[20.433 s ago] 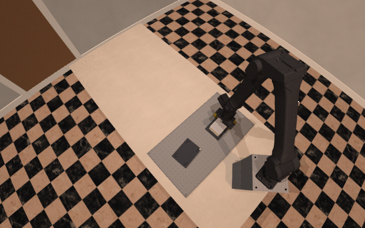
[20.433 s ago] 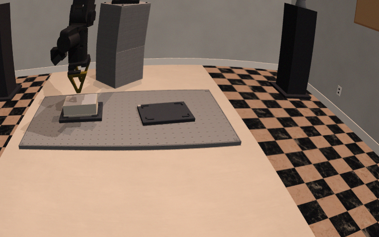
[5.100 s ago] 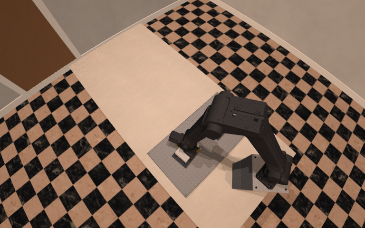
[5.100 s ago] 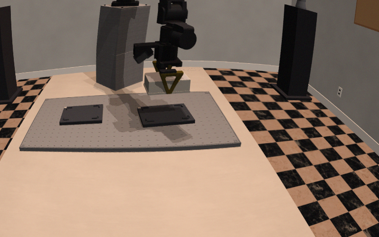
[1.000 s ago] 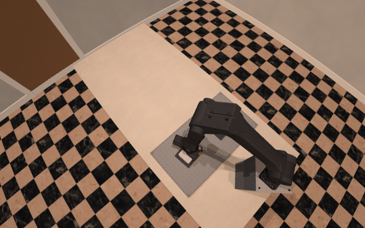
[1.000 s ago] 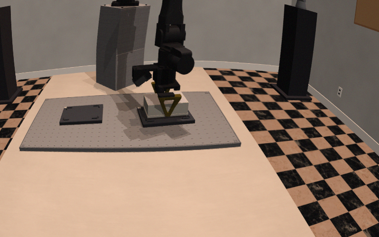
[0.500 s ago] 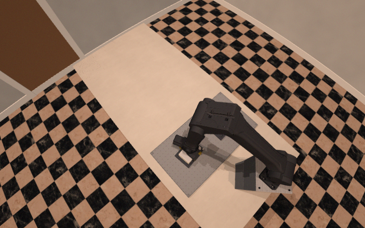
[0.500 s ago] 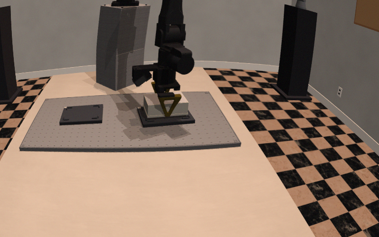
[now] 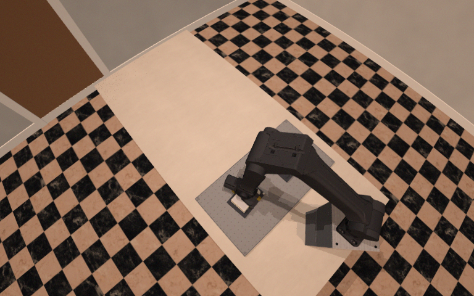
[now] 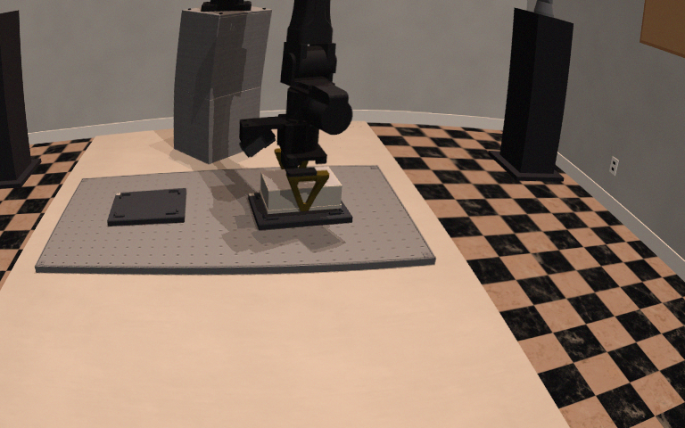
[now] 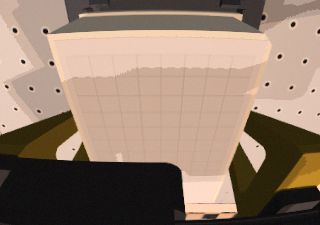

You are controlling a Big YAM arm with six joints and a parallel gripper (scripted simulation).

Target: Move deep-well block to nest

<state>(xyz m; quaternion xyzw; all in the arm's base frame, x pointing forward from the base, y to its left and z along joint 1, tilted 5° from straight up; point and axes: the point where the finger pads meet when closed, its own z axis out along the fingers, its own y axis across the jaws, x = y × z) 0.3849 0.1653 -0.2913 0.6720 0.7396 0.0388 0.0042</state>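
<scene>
Now: the white 96-well deep-well block 10 mm above my hand. Round my hand: dark plate nest N2: 20 mm below; then dark plate nest N1: 290 mm to the right, 30 mm behind, 20 mm below.
</scene>
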